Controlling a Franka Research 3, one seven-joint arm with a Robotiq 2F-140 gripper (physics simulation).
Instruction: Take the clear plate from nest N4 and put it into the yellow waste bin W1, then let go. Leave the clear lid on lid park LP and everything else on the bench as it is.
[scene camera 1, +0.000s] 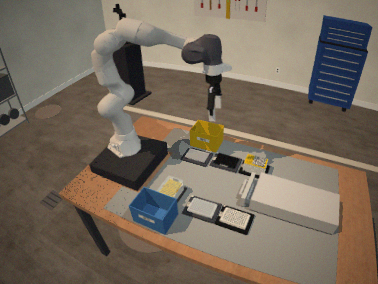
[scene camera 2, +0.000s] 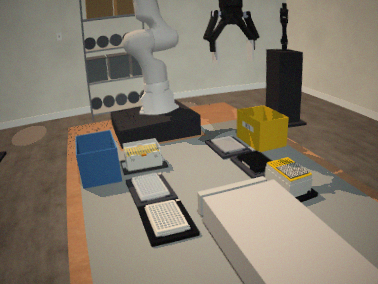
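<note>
My gripper (scene camera 1: 215, 111) (scene camera 2: 233, 56) is open and empty, with its fingers pointing down high above the back of the bench, near the yellow waste bin (scene camera 1: 206, 138) (scene camera 2: 262, 130). The part of the bin's inside that shows holds no plate; its floor is hidden. A pale, flat, clear-looking piece (scene camera 1: 198, 156) (scene camera 2: 228, 144) lies on a dark nest beside the bin. A thicker pale, clear-looking plate (scene camera 1: 203, 206) (scene camera 2: 151, 186) sits on a dark nest in the row with the blue bin. The nest labels are unreadable, so I cannot tell which is N4 or LP.
A white welled plate (scene camera 1: 235, 218) (scene camera 2: 167, 218), a box with yellow tips (scene camera 1: 171, 187) (scene camera 2: 143, 156), a black piece (scene camera 1: 226, 161) (scene camera 2: 253, 162), a yellow-topped box (scene camera 1: 256, 163) (scene camera 2: 290, 175), a blue bin (scene camera 1: 154, 214) (scene camera 2: 100, 162) and a large pale device (scene camera 1: 297, 200) (scene camera 2: 280, 230) stand on the bench.
</note>
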